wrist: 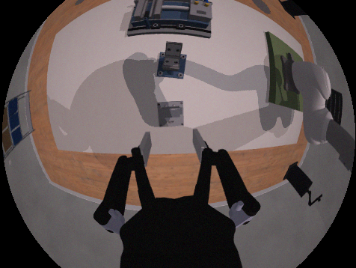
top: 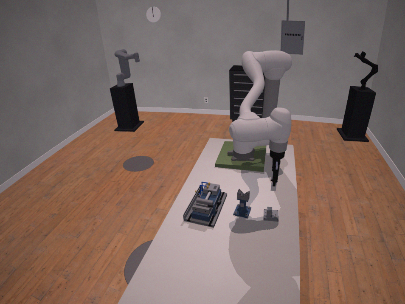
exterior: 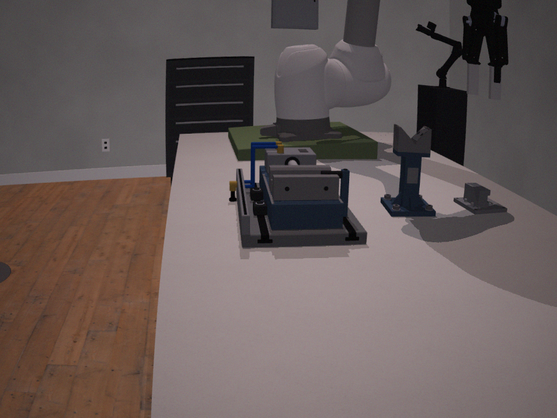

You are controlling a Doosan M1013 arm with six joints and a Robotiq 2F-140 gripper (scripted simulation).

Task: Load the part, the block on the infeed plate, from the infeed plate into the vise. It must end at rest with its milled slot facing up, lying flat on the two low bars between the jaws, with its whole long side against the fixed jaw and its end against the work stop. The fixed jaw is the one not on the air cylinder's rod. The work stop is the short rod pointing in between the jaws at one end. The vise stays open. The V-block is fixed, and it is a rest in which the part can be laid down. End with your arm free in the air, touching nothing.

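Now: hand 230 mm above the grey part and 10 mm to the right of it. From my hand the other things lie so: vise: 380 mm to the right, 220 mm below, 20 mm behind.
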